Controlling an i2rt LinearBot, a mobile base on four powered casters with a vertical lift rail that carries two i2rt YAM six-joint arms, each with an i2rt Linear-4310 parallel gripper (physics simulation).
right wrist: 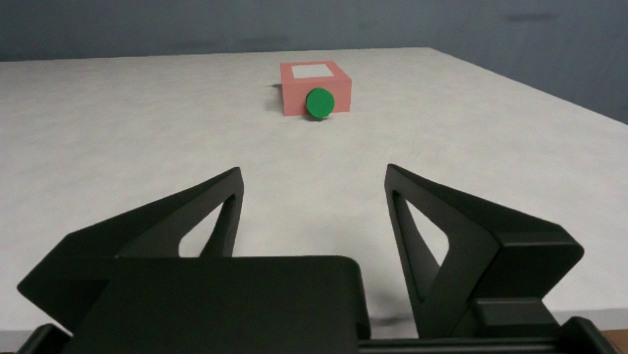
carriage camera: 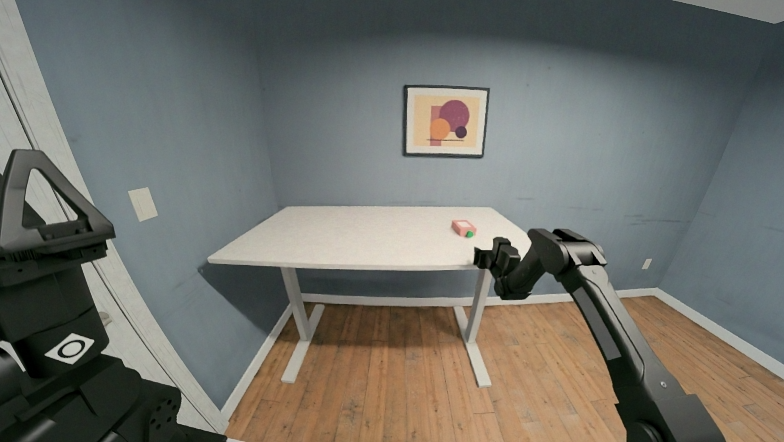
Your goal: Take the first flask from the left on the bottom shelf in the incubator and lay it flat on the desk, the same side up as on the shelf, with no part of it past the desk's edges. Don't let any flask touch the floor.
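Frame: origin at the left arm's base, x ahead, y left, z up, level; metres.
Seen in the pictures: right gripper, fingertip midpoint: (right wrist: 313, 175) (carriage camera: 483, 247).
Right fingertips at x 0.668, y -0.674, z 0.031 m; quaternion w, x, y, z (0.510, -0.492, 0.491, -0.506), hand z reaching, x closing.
Offsets run from my right fingertips to a thing's top centre. "spot": to the spot under its first point. Level surfaces: height alone.
A pink flask @[dx +0.253, dy +0.003, dz -0.006 m] (carriage camera: 463, 227) (right wrist: 316, 89) with a white label on top and a green cap lies flat on the white desk (carriage camera: 351, 241) (right wrist: 125, 150). Its label faces up and its cap faces toward the robot. All of it is inside the desk's edges, in the right part of the desktop. My right gripper (carriage camera: 477, 257) (right wrist: 313, 175) is open and empty near the desk's front edge, with the flask a clear distance beyond its fingertips. My left gripper (carriage camera: 20, 159) is raised at the far left, open, partly cut off by the picture edge. The incubator does not show.
A white door (carriage camera: 32, 118) and its frame stand at the left beside the blue wall. A framed picture (carriage camera: 445, 121) hangs behind the desk. The desk's legs @[spot: dx +0.281, dy +1.017, dz -0.643 m] (carriage camera: 299, 307) stand on the wooden floor @[dz -0.995 m] (carriage camera: 389, 378).
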